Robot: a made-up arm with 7 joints.
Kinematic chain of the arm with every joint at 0, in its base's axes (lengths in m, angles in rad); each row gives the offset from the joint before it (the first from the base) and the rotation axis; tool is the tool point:
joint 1: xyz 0 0 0.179 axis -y
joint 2: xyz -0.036 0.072 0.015 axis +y
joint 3: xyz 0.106 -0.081 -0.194 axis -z
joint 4: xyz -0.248 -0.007 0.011 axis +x
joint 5: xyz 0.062 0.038 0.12 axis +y
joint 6: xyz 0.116 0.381 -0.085 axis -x
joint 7: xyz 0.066 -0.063 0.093 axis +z
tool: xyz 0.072 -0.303 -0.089
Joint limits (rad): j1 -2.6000..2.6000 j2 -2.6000..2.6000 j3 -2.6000..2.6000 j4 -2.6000..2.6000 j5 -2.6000..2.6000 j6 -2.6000..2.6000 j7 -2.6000..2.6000
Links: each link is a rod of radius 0.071 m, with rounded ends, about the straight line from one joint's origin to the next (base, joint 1, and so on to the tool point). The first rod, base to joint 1, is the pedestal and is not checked.
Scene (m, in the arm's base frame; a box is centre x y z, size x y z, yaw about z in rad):
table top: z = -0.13
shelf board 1: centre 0.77 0.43 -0 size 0.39 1.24 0.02 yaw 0.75
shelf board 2: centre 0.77 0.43 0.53 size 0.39 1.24 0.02 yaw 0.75
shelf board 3: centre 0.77 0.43 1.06 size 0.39 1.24 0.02 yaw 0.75
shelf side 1: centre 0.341 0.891 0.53 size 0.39 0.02 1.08 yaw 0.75
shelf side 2: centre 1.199 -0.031 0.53 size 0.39 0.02 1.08 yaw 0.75
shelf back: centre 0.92 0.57 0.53 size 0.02 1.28 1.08 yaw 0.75
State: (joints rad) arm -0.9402 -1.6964 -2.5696 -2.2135 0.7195 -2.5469 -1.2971
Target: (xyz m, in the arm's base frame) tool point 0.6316 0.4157 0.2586
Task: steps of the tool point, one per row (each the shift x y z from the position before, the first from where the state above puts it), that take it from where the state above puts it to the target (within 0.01 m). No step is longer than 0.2 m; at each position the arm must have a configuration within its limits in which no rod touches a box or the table.
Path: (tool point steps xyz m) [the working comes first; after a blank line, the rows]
Joints at the target: -1.0134 -1.5158 -2.6000 -2.6000 -0.0438 -2.0676 -0.9214
Straight joint move there: clear.

1: -0.0435 0.1338 0.0439
2: -0.0939 0.1209 0.0385
3: -0.1354 0.0918 0.0218

